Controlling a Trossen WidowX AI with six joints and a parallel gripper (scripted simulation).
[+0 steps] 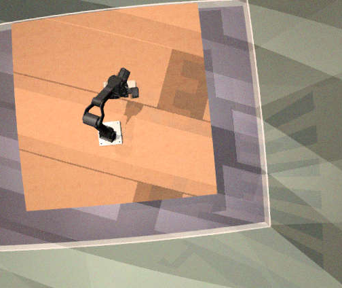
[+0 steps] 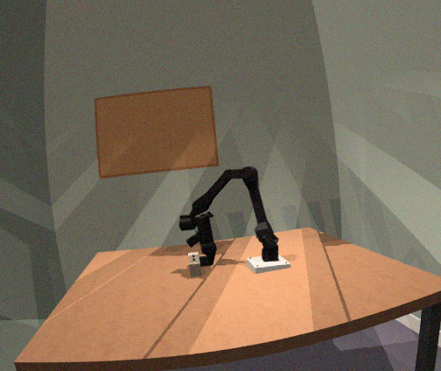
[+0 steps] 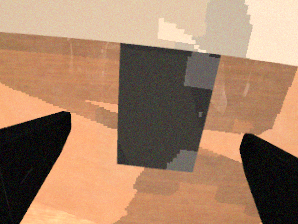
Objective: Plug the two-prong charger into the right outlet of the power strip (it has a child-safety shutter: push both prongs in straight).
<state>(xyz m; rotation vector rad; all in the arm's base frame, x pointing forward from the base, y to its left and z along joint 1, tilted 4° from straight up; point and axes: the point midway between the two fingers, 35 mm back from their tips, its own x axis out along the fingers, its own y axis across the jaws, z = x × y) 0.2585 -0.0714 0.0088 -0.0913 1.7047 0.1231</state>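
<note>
Now: the charger 40 mm ahead of my gripper tip, 10 mm to the left of it and 10 mm above it.
</note>
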